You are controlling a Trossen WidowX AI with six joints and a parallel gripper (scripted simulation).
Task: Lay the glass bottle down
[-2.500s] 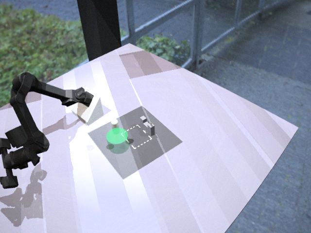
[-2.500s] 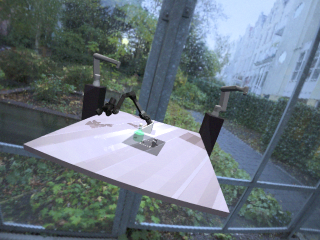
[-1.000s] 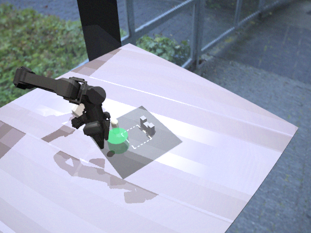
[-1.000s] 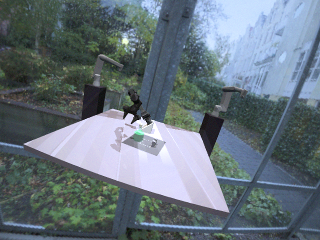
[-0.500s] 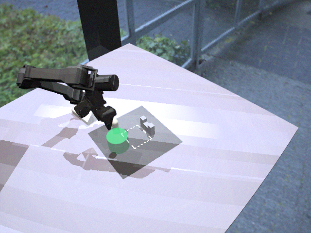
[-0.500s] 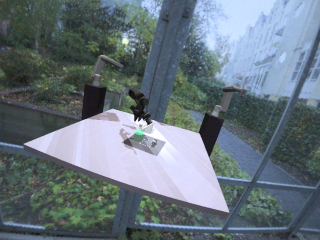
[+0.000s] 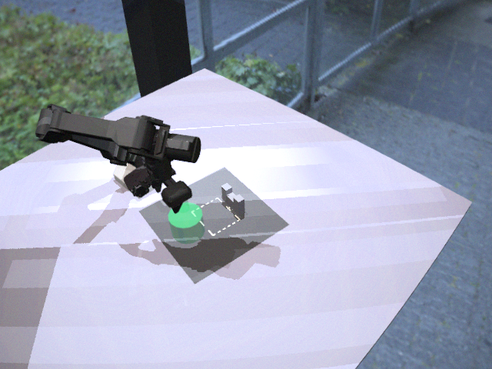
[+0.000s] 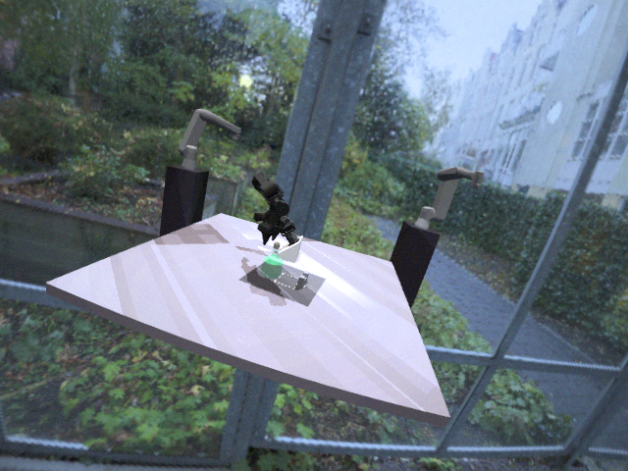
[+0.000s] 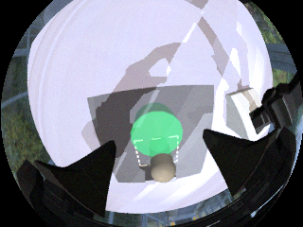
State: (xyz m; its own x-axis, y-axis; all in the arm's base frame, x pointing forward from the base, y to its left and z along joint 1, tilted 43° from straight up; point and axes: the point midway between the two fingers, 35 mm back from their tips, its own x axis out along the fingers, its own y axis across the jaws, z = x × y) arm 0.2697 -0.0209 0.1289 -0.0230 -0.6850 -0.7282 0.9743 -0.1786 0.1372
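Now: gripper tip 10 mm short of the glass bottle, 40 mm to the right of it and 50 mm above it. Round my gripper tip: mat 30 mm ahead, 120 mm to the left, 140 mm below.
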